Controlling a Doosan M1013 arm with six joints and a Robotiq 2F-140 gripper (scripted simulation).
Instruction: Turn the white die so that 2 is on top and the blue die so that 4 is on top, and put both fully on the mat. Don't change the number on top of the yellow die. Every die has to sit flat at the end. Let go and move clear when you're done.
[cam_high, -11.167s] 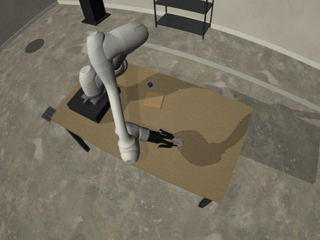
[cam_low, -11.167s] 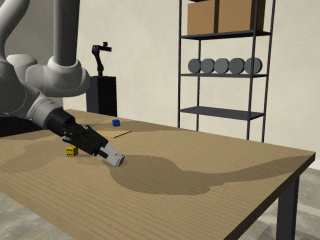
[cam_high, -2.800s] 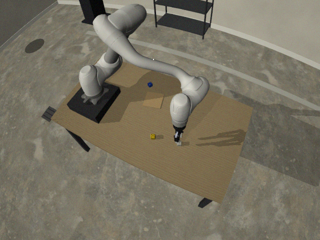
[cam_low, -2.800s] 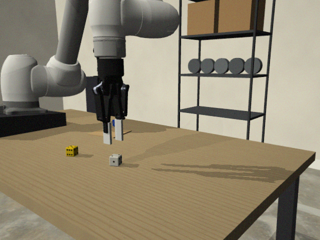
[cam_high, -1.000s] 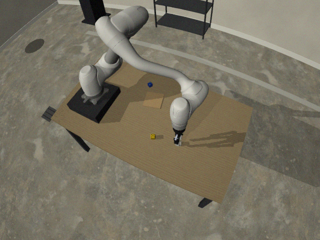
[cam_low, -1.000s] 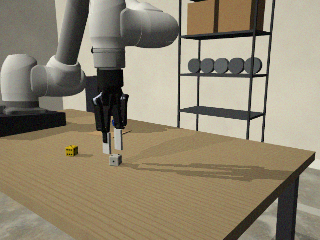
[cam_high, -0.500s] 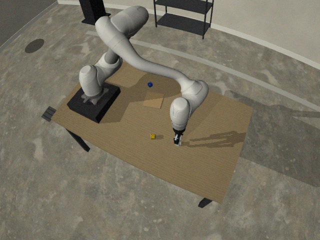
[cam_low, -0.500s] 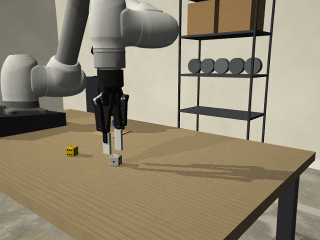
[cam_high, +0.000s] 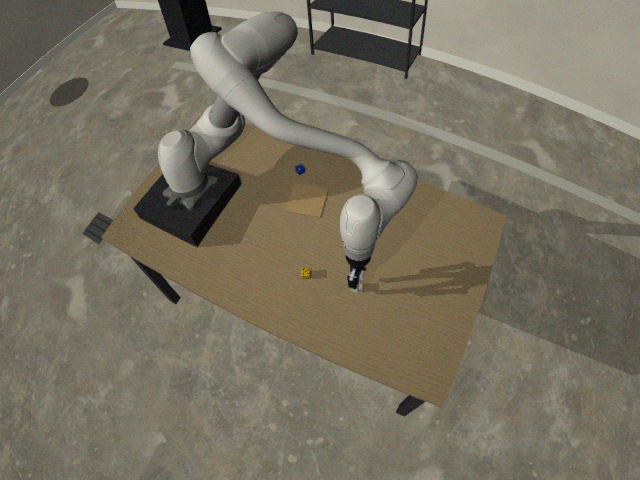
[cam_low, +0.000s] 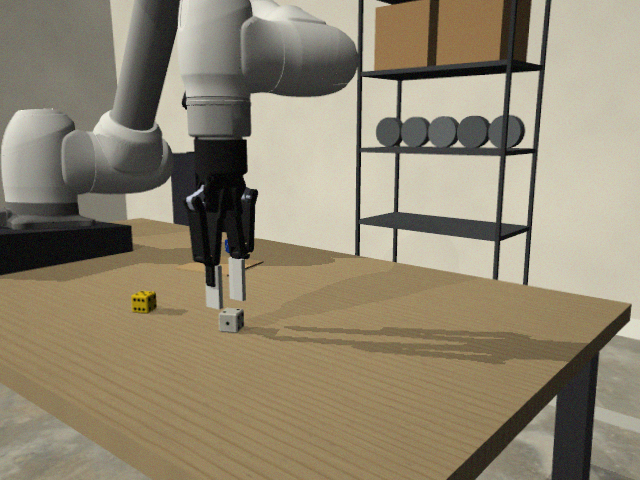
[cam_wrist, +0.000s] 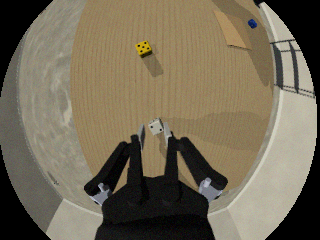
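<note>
My gripper is now 1 cm to the right of the white die and 6 cm above it. Round my hand: blue die: 45 cm behind, 35 cm to the left, 6 cm below; mat: 35 cm behind, 24 cm to the left, 7 cm below; yellow die: 18 cm behind, 4 cm to the right, 6 cm below.
</note>
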